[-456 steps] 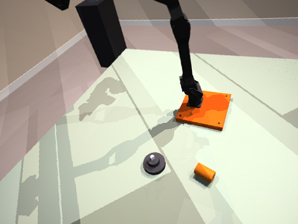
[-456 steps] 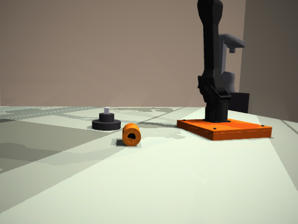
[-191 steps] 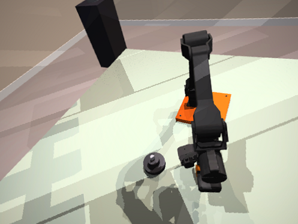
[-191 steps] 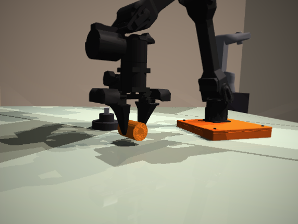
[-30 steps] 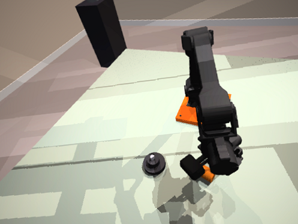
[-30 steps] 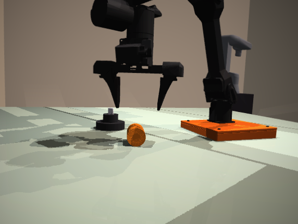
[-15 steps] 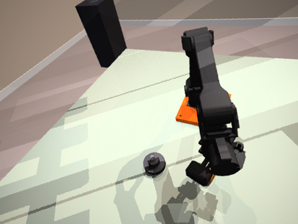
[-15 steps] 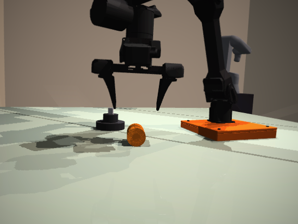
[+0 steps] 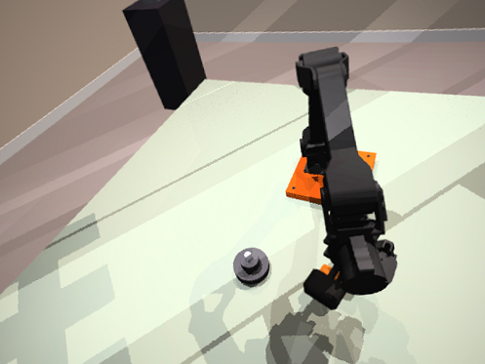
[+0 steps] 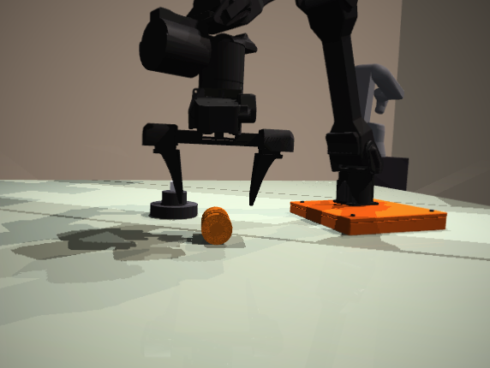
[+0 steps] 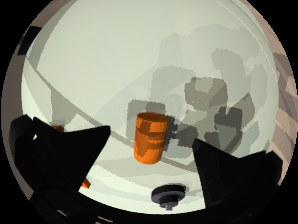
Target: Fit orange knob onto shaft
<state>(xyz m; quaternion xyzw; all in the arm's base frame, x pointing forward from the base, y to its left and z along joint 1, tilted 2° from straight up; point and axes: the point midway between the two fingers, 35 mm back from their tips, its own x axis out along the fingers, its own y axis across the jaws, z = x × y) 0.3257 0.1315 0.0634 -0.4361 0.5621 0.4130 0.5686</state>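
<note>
My gripper tip is now 3 cm above the orange knob. Round my gripper tip: round pedestal 1 cm ahead, 20 cm to the right, 2 cm below.
</note>
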